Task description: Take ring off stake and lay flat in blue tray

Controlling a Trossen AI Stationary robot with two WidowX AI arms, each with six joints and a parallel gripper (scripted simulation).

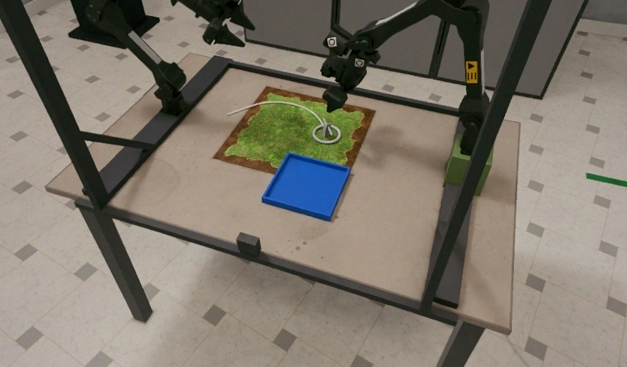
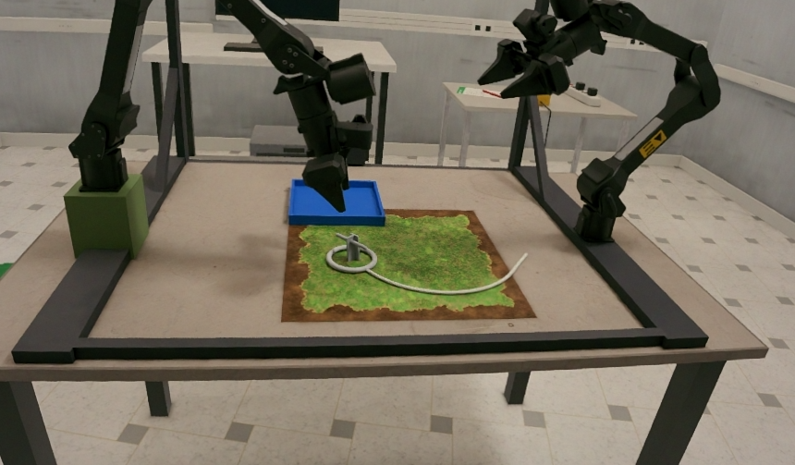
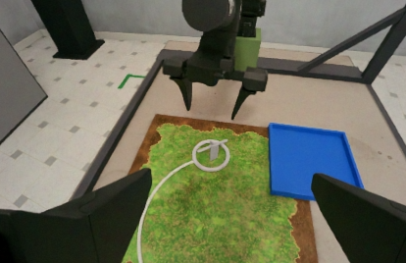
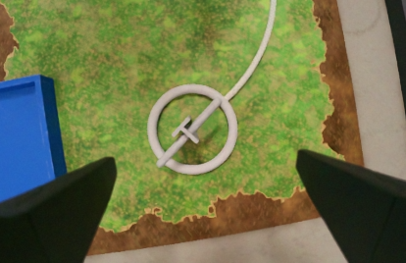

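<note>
The short grey stake is 13 cm below my right hand, 3 cm to the left of it and 1 cm behind it. From my right hand the other things lie so: green grass mat 17 cm below, 11 cm to the left, 2 cm behind; blue tray 24 cm behind, 14 cm below, 1 cm to the left; pale grey ring 15 cm below, 3 cm to the left.
</note>
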